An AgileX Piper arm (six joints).
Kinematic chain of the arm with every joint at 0, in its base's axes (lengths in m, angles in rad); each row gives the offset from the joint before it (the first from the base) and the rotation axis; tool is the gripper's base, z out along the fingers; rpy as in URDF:
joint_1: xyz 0 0 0.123 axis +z
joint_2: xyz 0 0 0 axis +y
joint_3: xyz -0.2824 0 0.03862 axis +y
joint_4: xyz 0.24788 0 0.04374 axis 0.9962 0 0.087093
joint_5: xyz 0 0 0 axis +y
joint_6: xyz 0.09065 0 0.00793 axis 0.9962 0 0.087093
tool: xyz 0 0 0 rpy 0 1.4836 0
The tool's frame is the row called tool.
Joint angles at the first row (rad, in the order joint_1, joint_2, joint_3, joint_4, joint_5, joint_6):
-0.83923, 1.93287, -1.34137, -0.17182, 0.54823, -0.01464
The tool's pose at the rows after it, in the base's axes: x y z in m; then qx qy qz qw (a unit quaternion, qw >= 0):
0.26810, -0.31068, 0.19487, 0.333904, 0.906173, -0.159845, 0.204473
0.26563, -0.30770, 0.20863, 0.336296, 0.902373, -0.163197, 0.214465
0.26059, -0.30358, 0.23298, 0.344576, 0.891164, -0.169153, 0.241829
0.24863, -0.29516, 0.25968, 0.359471, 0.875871, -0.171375, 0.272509
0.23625, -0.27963, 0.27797, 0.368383, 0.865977, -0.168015, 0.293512
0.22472, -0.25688, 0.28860, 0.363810, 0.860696, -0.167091, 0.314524
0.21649, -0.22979, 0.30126, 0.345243, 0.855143, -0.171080, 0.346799
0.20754, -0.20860, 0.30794, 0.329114, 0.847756, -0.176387, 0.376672
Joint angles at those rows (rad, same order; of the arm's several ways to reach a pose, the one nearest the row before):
-0.83923, 1.92692, -1.34106, -0.16719, 0.56018, -0.01462
-0.83922, 1.89165, -1.34110, -0.16055, 0.57386, -0.01462
-0.84417, 1.83041, -1.34110, -0.13948, 0.57825, -0.01256
-0.85734, 1.74459, -1.31837, -0.10389, 0.58086, -0.01078
-0.85937, 1.65479, -1.26791, -0.07252, 0.58329, -0.00872
-0.84428, 1.55439, -1.18183, -0.05526, 0.55831, -0.00871
-0.80826, 1.44477, -1.09853, -0.04857, 0.51844, -0.00872
-0.78174, 1.35363, -1.02083, -0.04448, 0.46785, -0.01059

